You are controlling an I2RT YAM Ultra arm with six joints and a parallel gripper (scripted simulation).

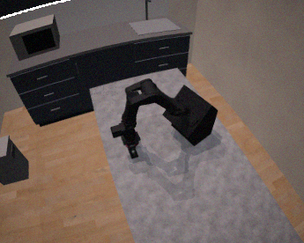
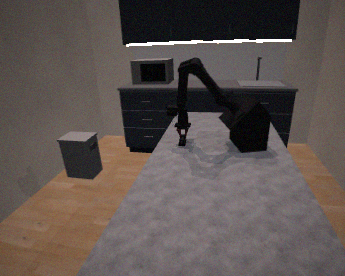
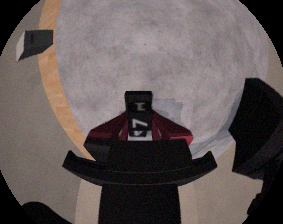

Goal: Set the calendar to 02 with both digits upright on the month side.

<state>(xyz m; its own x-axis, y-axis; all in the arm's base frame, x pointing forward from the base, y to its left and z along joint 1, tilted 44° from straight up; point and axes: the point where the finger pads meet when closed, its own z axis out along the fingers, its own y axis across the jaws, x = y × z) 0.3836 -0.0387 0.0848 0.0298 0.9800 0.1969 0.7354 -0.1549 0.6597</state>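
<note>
My hand is 30 mm above the dark tray and 20 mm to the right of it. Round my hand: dark calendar cube (30 mm to the left, 20 mm below, 10 mm ahead).
</note>
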